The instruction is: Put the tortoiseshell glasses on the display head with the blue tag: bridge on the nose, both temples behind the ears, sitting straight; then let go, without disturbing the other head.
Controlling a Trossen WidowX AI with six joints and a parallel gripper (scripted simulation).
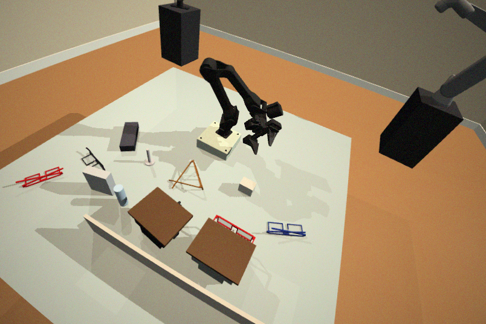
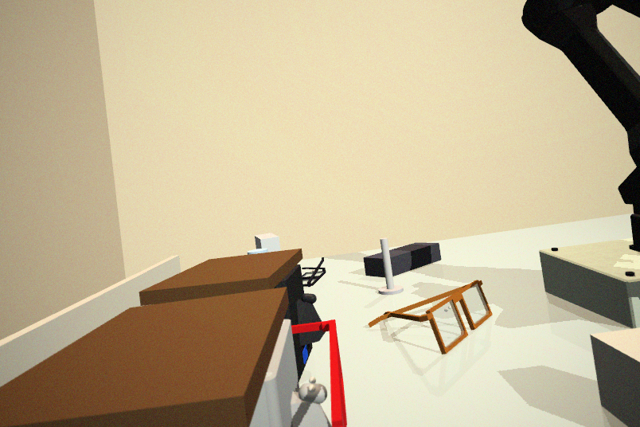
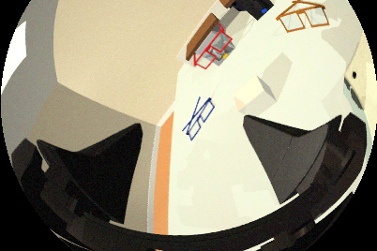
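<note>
The white peg stand is 230 mm ahead of my gripper tip, 400 mm to the right of it and 140 mm below it. From my gripper tip the other things lie so: small cube (100 mm ahead, 10 mm to the left, 130 mm below); then low wall (520 mm ahead, 30 mm to the right, 110 mm below); then dark case (190 mm ahead, 580 mm to the right, 140 mm below).
</note>
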